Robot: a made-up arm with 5 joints.
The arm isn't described. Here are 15 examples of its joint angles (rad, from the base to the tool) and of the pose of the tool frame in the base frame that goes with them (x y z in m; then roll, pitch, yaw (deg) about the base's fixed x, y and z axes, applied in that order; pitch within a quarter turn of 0, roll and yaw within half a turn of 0).
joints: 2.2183 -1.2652 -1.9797 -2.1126 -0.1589
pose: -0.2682 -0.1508 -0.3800 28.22 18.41 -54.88
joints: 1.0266 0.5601 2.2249 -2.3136 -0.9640
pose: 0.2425 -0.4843 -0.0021 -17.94 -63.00 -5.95
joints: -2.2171 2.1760 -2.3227 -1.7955 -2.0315
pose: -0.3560 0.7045 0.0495 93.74 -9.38 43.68
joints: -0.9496 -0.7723 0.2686 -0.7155 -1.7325
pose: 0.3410 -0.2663 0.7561 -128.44 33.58 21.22
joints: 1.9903 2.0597 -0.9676 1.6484 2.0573
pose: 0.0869 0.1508 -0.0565 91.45 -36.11 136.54
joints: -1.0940 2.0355 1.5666 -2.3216 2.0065
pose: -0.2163 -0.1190 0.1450 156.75 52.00 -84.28
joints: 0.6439 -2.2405 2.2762 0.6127 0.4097
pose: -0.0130 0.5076 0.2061 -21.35 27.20 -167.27
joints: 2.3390 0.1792 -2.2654 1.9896 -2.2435
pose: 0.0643 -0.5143 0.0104 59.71 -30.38 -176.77
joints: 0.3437 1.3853 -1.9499 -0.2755 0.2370
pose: 0.2359 0.1470 -0.1640 125.53 3.87 -128.61
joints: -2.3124 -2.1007 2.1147 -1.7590 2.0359
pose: -0.0543 0.3953 -0.0208 -159.55 54.11 -149.17
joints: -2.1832 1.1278 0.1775 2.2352 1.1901
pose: 0.1757 -0.0897 0.3122 -56.63 -50.76 72.03
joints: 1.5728 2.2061 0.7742 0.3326 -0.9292
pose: 0.5313 0.3442 -0.2087 -53.34 -26.52 126.45
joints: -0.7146 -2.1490 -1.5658 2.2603 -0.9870
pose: 0.3509 0.2080 0.7729 164.10 13.85 -33.50
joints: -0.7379 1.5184 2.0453 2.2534 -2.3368
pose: -0.4864 0.0609 -0.1743 -82.99 -17.81 -106.17
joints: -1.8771 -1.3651 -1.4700 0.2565 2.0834
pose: 0.2440 -0.1378 0.3449 138.08 23.03 85.20
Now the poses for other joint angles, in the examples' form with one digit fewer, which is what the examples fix.
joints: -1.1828 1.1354 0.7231 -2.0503 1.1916
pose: -0.062 -0.068 0.205 88.4 3.9 -61.9
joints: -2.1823 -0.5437 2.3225 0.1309 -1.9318
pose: 0.157 -0.501 -0.346 4.6 -70.8 -90.3
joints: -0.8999 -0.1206 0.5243 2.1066 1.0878
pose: 0.075 -0.040 0.456 -113.0 -22.4 -176.4
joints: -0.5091 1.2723 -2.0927 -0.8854 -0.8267
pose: -0.252 0.029 -0.439 54.4 -31.5 -169.5
